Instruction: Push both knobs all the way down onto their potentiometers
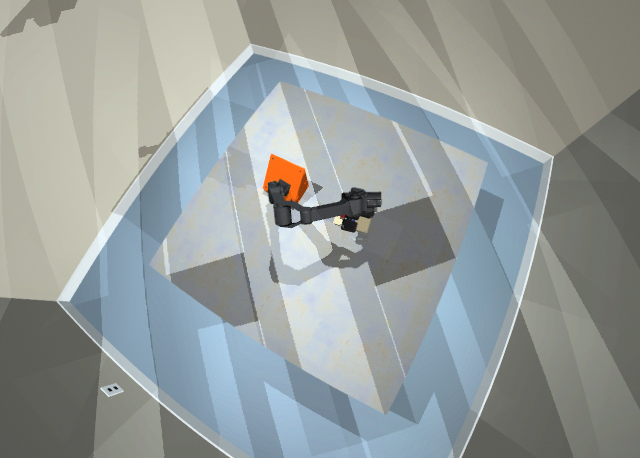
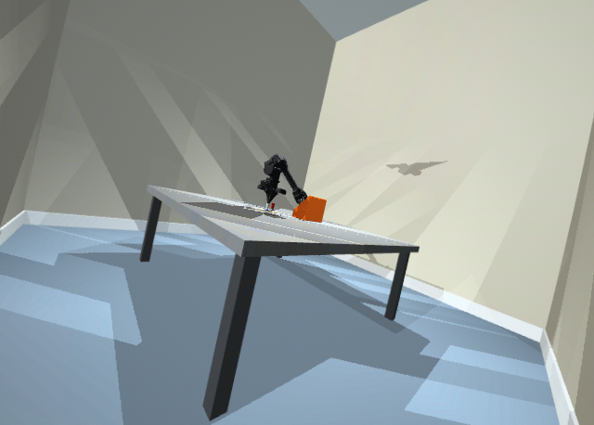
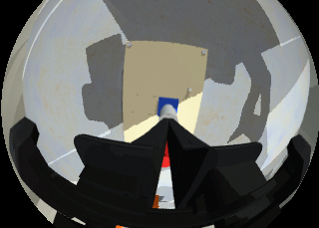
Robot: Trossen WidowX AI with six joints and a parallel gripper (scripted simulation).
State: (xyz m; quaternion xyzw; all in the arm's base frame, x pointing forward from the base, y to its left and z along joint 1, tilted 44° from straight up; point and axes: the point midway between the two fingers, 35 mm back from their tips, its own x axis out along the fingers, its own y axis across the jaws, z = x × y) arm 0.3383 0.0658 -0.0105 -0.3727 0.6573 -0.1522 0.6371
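Right now my gripper tip is 4 cm past the red knob, 1 cm to the left of it and 1 cm above it.
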